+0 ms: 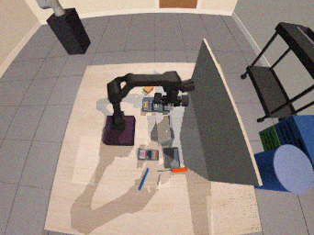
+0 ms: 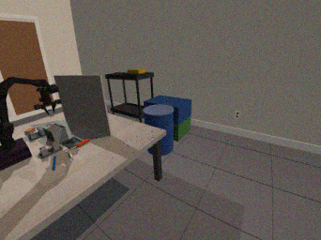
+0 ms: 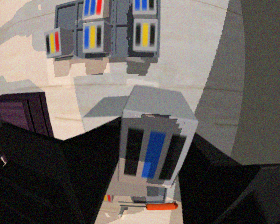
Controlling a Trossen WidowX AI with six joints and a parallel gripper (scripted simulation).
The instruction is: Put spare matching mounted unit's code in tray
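The grey mounted unit is 12 cm below my gripper tip, 10 cm to the right of it and 3 cm behind it. Round my gripper tip: blue pen (42 cm to the right, 17 cm below, 13 cm behind); then tall grey panel (22 cm ahead, 7 cm to the right, 5 cm above).
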